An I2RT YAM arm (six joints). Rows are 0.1 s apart.
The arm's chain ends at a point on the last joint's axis. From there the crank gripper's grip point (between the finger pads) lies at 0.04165 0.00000 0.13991 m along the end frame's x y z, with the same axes.
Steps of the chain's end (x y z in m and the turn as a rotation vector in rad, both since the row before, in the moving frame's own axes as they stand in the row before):
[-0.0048, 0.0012, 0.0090, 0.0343, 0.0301, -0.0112]
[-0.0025, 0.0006, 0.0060, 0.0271, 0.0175, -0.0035]
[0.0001, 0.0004, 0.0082, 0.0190, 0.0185, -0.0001]
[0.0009, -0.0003, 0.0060, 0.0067, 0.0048, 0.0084]
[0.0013, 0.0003, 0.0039, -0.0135, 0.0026, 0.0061]
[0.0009, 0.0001, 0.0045, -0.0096, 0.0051, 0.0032]
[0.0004, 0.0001, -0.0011, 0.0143, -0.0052, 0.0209]
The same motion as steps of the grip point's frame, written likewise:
[-0.0006, -0.0041, 0.0076, 0.0343, 0.0301, -0.0112]
[-0.0001, -0.0033, 0.0052, 0.0271, 0.0175, -0.0035]
[0.0027, -0.0023, 0.0074, 0.0190, 0.0185, -0.0001]
[0.0016, -0.0009, 0.0058, 0.0067, 0.0048, 0.0084]
[0.0017, 0.0024, 0.0038, -0.0135, 0.0026, 0.0061]
[0.0016, 0.0016, 0.0043, -0.0096, 0.0051, 0.0032]
[-0.0003, -0.0010, -0.0009, 0.0143, -0.0052, 0.0209]

